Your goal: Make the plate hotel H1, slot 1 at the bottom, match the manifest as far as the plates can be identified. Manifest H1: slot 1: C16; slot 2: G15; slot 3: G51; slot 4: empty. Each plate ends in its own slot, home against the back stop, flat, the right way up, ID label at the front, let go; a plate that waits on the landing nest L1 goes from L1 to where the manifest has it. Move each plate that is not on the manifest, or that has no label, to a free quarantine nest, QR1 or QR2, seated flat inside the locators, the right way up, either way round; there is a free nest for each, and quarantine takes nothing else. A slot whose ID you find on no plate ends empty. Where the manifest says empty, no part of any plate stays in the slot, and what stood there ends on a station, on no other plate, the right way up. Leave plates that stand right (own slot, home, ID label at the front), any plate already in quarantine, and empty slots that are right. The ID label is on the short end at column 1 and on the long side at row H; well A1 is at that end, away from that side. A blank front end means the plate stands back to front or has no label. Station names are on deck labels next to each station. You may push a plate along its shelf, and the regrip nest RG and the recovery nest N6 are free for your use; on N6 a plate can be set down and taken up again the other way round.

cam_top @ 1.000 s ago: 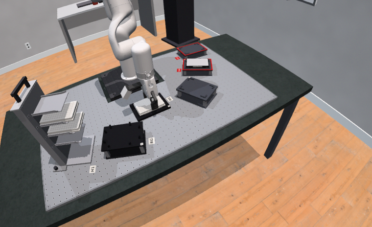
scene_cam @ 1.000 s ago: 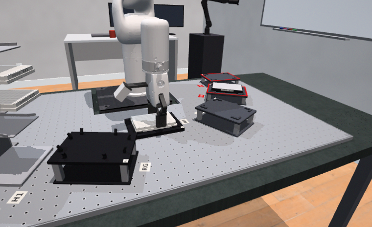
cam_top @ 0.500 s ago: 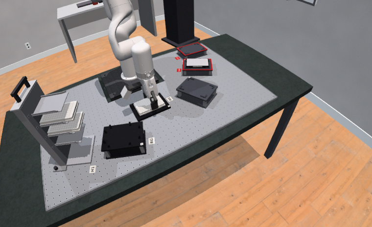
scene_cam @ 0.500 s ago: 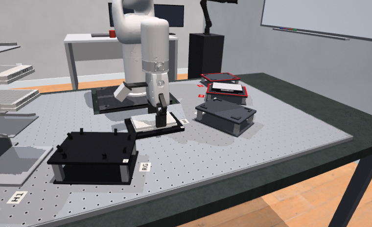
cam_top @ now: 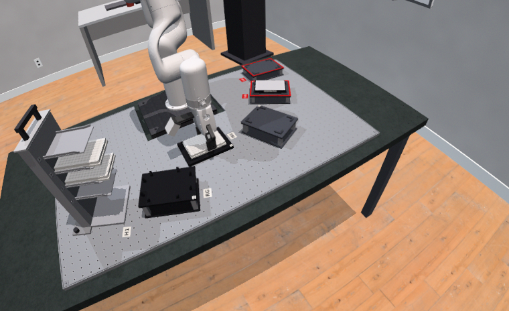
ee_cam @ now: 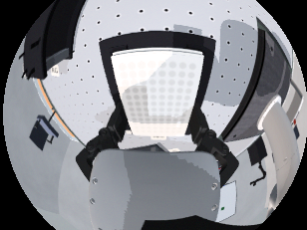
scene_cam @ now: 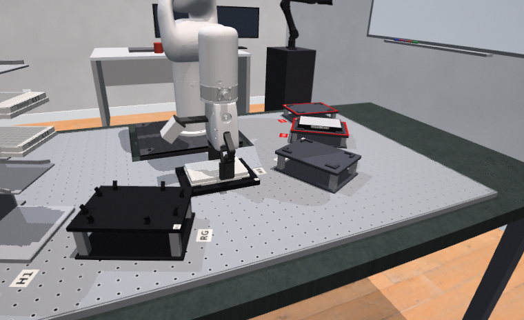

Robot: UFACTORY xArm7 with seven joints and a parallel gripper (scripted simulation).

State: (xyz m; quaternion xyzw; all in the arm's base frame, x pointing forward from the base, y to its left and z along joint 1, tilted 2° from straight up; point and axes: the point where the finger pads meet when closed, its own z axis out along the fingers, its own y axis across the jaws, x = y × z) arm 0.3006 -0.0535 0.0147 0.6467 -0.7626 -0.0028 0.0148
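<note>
Right now my hand is 10 mm to the left of the flat black nest N6 and 20 mm above it. The rest, counted from my hand: deck label H1 (130 mm ahead, 370 mm to the right, 30 mm below); black regrip nest RG (120 mm ahead, 200 mm to the right, 30 mm above); RG deck label (170 mm ahead, 110 mm to the right, 30 mm below).
</note>
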